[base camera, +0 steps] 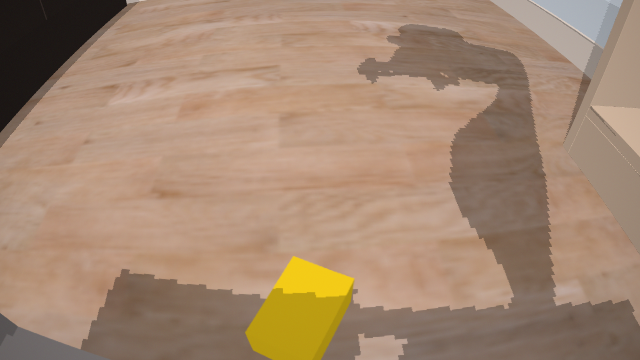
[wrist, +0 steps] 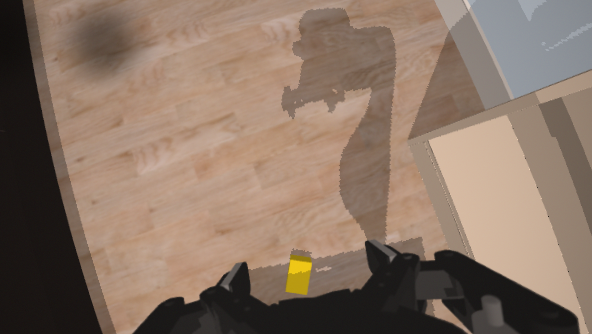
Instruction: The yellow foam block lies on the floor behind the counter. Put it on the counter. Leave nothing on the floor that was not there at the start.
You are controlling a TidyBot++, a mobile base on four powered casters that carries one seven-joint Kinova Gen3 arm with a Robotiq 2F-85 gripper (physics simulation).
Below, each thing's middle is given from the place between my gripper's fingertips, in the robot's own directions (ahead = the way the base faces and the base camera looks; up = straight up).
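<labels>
You'd find the yellow foam block (wrist: 298,276) 200 mm behind my hand, 30 mm to the left of it and 470 mm below it.
</labels>
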